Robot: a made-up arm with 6 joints.
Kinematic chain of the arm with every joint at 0, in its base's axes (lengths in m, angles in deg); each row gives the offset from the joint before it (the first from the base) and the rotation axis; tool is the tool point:
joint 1: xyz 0 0 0.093 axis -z
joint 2: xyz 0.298 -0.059 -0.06 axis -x
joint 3: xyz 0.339 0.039 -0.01 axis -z
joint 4: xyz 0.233 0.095 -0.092 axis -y
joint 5: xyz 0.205 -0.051 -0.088 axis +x
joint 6: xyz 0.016 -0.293 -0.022 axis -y
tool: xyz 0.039 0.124 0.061
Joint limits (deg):
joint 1: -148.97..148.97
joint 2: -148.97..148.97
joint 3: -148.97..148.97
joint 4: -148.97..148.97
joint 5: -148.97..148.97
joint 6: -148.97..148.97
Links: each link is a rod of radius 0.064 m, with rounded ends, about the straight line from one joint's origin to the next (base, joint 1, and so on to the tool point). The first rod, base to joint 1, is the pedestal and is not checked.
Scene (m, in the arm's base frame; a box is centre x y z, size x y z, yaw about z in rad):
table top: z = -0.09
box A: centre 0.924 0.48 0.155 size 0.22 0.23 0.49 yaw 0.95
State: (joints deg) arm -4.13 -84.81 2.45 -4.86 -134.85 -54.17
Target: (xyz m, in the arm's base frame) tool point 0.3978 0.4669 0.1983
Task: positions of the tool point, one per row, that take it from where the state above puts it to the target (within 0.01 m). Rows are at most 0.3 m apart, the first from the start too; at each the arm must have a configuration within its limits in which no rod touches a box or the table.
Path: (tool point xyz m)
1: 1.1245 0.0746 0.3022
2: 1.0542 0.0664 0.3696
3: 0.9708 0.0868 0.3819
4: 0.8840 0.1167 0.3363
5: 0.7956 0.1357 0.2405
6: 0.6202 0.3520 0.2282
7: 0.3978 0.4669 0.1983

